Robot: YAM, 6 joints.
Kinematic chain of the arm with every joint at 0, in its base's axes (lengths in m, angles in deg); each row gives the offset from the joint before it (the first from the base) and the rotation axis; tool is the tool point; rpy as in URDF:
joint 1: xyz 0 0 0.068 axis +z
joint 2: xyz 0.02 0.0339 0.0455 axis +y
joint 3: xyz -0.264 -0.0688 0 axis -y
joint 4: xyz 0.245 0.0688 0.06 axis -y
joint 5: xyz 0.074 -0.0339 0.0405 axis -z
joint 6: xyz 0.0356 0 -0.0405 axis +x
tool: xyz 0 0 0 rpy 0 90 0
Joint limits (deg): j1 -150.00..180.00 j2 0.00..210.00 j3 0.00..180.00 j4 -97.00..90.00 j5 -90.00..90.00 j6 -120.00..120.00
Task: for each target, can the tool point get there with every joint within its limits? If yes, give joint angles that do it. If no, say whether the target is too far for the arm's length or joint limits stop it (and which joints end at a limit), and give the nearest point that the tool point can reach.
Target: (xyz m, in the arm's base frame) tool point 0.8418 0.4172 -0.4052
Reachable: no: too far | nearest point 0.5063 0.2509 -0.1940 | short by 0.430 m
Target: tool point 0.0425 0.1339 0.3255
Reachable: yes | joints 84.38 43.20 20.13 72.87 55.08 64.51
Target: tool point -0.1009 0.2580 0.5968
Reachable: yes | joints 111.94 102.91 158.49 -60.87 4.55 -18.90
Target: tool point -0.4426 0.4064 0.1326
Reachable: yes | joints 139.31 167.90 162.69 -40.09 33.28 47.90
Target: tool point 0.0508 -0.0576 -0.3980
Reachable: no: joint limits stop it (at a limit: joint 2) | nearest point 0.0657 -0.0745 -0.3481 | short by 0.055 m
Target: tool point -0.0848 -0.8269 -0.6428
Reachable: no: too far | nearest point -0.0505 -0.4929 -0.2830 | short by 0.492 m
